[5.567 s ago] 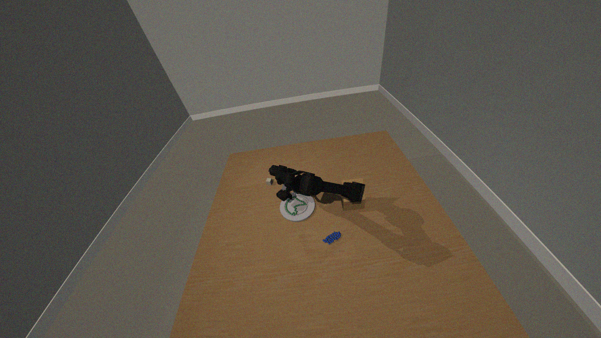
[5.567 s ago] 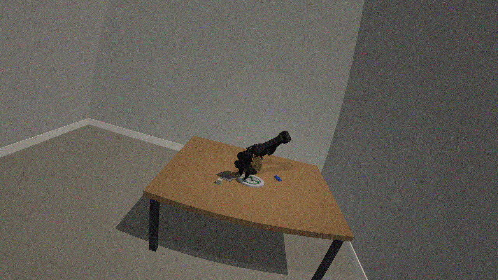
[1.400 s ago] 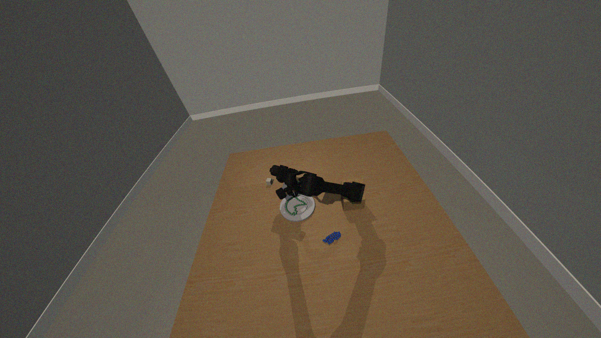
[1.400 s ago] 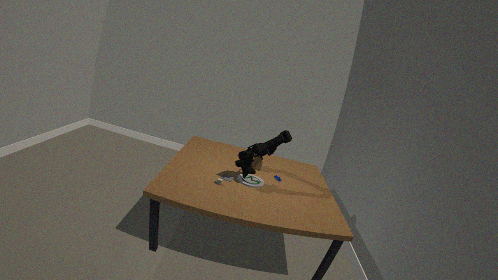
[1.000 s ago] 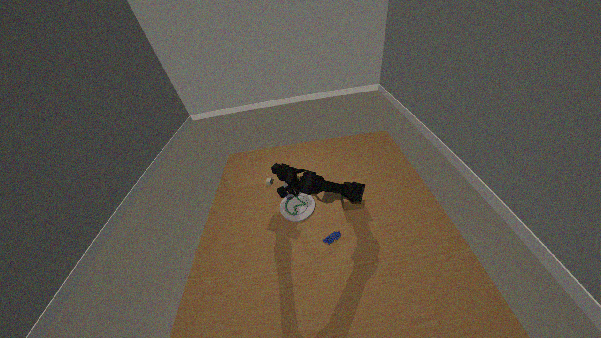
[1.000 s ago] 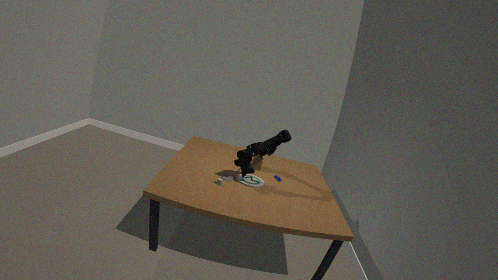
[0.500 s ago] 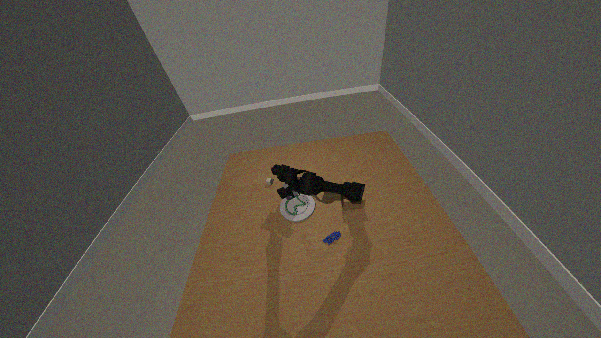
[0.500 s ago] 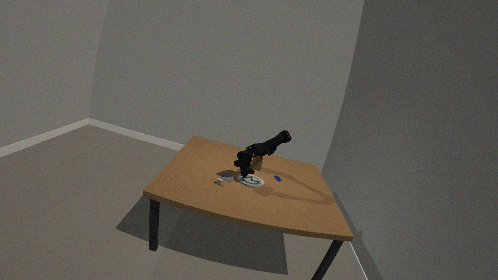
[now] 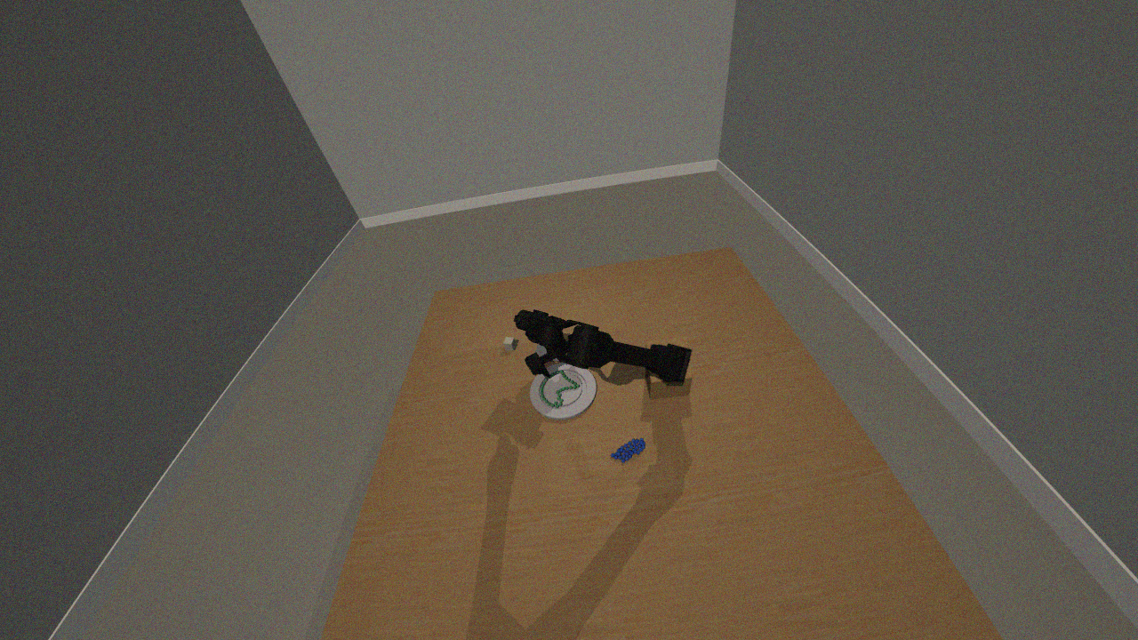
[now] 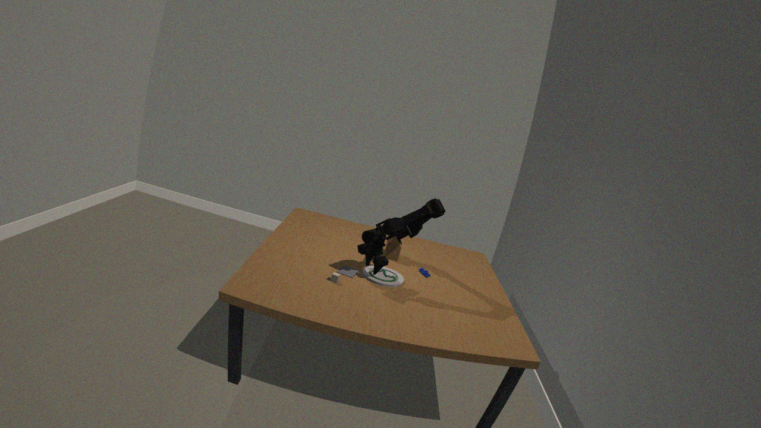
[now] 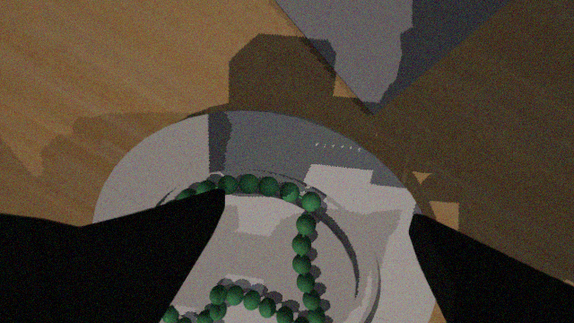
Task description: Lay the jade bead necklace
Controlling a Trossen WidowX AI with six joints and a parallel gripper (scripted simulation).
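Right now the round bead board is 60 mm to the left of my gripper tip and 10 mm below it. From my gripper tip the other things lie so: pale block: 180 mm ahead, 140 mm to the right; flat grey plate: 40 mm ahead, 100 mm to the right, 20 mm below.
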